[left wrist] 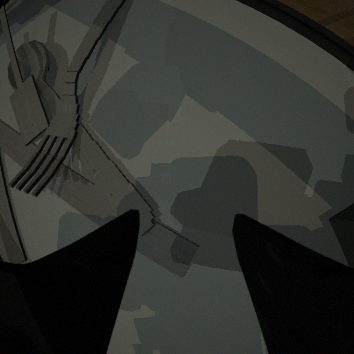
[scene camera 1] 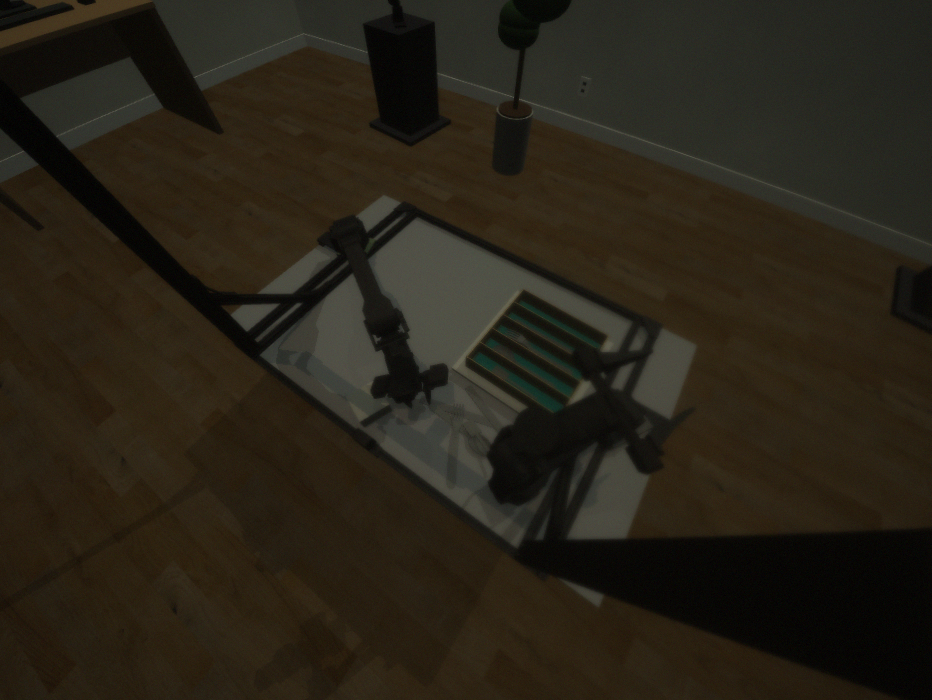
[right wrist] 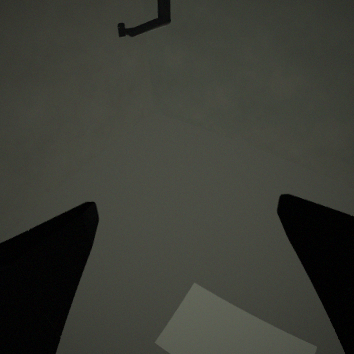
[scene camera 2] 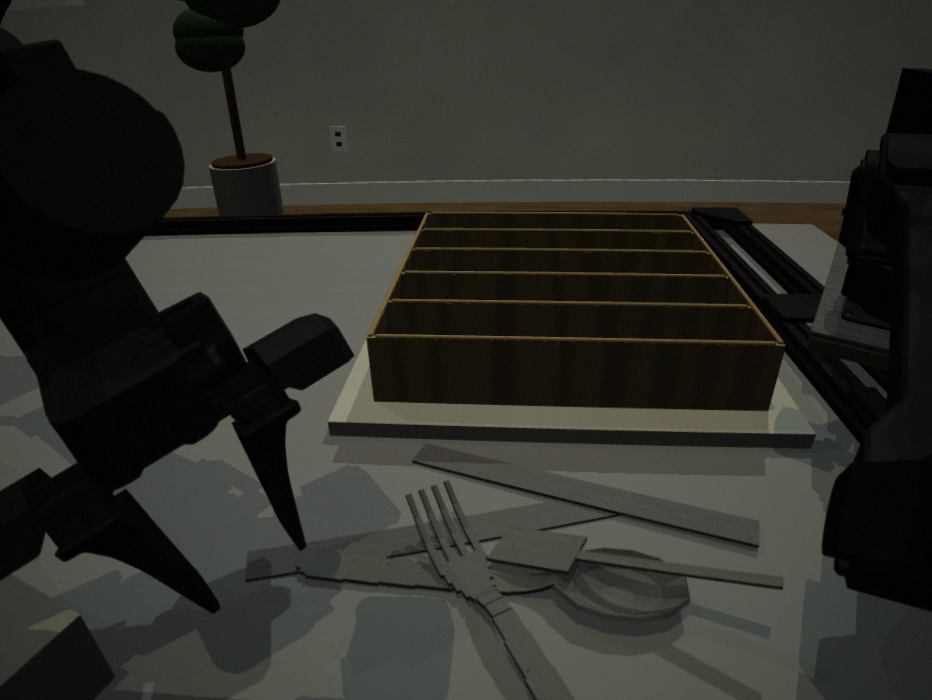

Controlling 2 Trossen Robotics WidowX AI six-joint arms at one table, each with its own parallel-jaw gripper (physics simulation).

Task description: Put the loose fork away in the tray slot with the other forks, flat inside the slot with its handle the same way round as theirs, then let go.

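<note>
The loose fork (scene camera 2: pixel 473 578) (left wrist: pixel 64 117) lies across other grey utensils in front of the tray, tines toward the tray in scene camera 2. The tray (scene camera 1: pixel 495 325) (scene camera 2: pixel 576 372) has long parallel slots with green floors. Pale pieces lie in some slots in scene camera 1, too small to tell which are forks; the walls hide them in scene camera 2. My left gripper (scene camera 1: pixel 419 402) (scene camera 2: pixel 259 578) (left wrist: pixel 186 220) is partly open and empty, beside the fork's tine end. My right gripper (scene camera 1: pixel 672 380) (right wrist: pixel 189 207) is wide open and empty, turned away from the fork.
A long flat utensil (scene camera 2: pixel 587 495) lies between fork and tray. Another flat utensil (scene camera 2: pixel 376 568) (left wrist: pixel 107 182) runs under the fork, and a round-headed one (scene camera 2: pixel 632 591) (left wrist: pixel 32 60) lies beside it. The tray stands on a pale board (scene camera 2: pixel 572 418). Dark rails (scene camera 1: pixel 527 267) edge the table.
</note>
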